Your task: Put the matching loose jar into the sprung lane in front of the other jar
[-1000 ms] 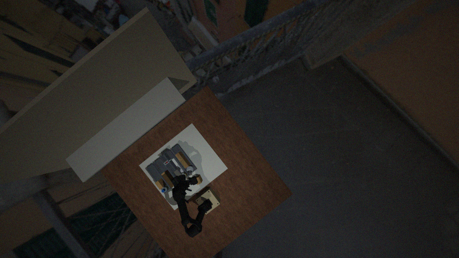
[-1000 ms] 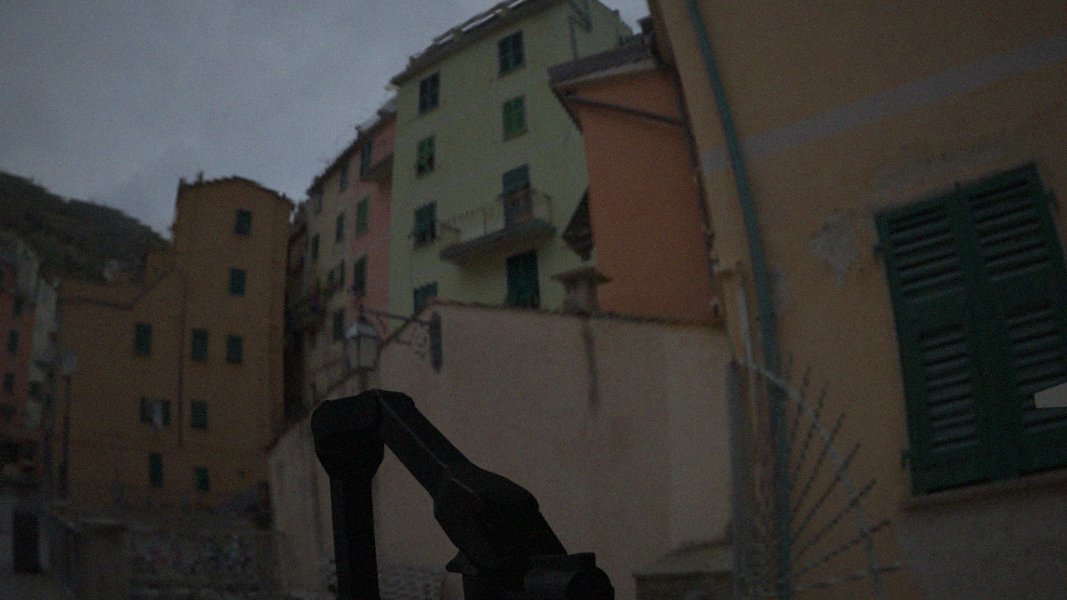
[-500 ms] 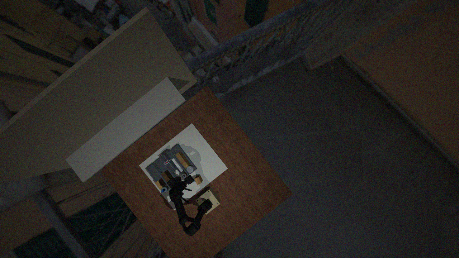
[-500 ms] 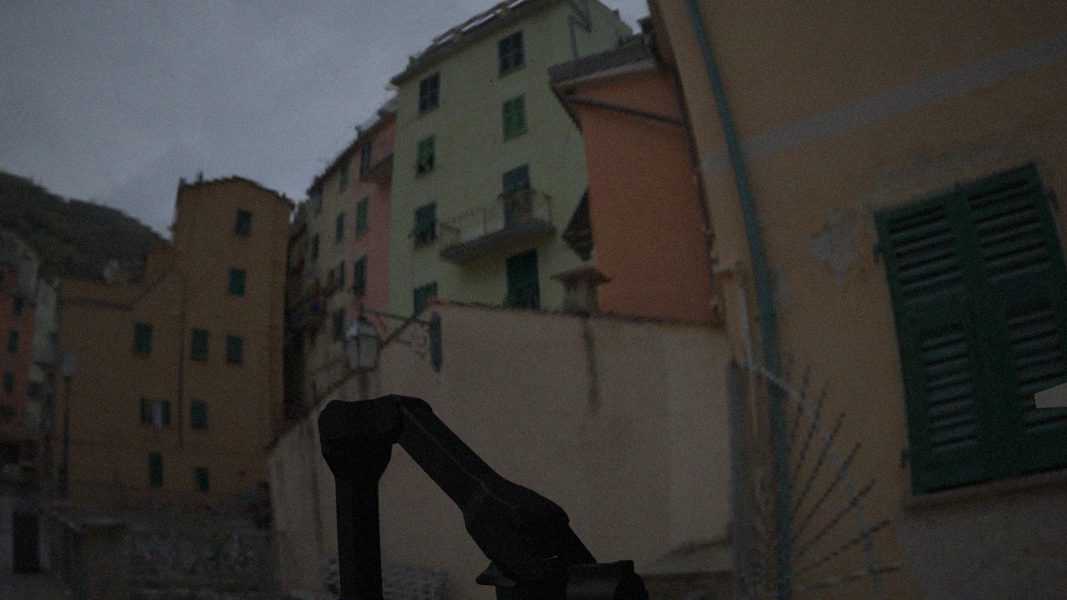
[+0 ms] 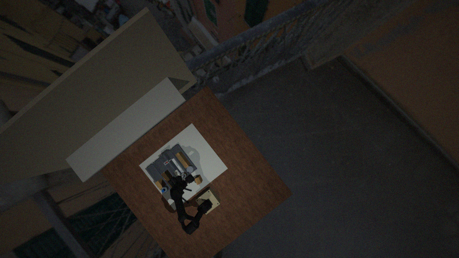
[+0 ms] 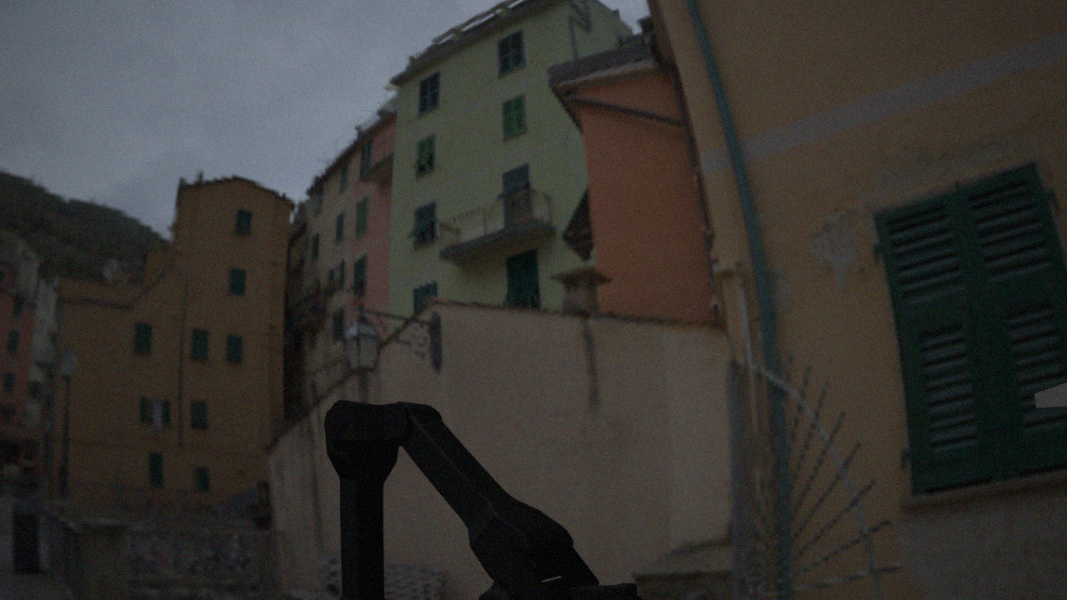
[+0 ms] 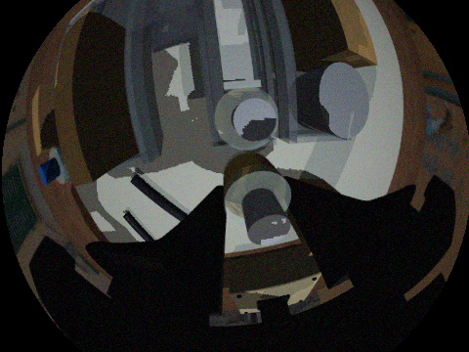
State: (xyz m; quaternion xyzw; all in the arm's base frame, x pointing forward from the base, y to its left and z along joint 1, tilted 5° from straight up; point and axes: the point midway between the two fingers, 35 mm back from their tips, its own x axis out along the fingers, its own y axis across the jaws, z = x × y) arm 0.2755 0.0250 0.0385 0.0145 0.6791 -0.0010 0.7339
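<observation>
My gripper tip is 6 cm short of the grey cylinder, 8 cm to the left of it and 3 cm above it. From my gripper tip the other things lie so: pusher plate: 16 cm ahead, 3 cm to the left; tan box: 6 cm behind, 8 cm to the right, 2 cm below; grey rack: 20 cm ahead, 2 cm to the left, 4 cm below.
</observation>
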